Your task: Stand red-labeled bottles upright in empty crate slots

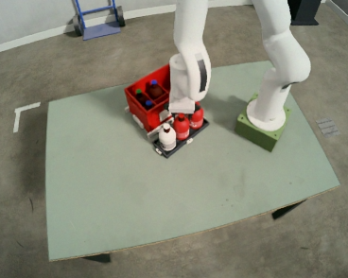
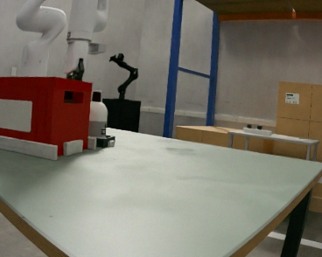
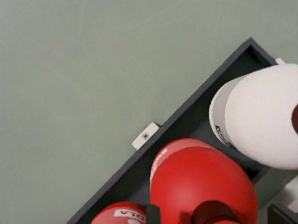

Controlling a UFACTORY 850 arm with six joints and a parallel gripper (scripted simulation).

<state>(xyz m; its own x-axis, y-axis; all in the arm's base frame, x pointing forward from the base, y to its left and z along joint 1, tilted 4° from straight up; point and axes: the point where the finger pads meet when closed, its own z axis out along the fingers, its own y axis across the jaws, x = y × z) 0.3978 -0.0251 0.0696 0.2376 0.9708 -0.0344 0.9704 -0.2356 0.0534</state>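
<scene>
Now: hand 70 mm short of the white bottle, 40 mm to the right of it and 70 mm above it. Also, from my hand: red crate (70 mm ahead, 170 mm to the right, 70 mm below); then dark grey tray (140 mm below); then red-capped bottle (70 mm behind, 50 mm to the right, 70 mm below).
</scene>
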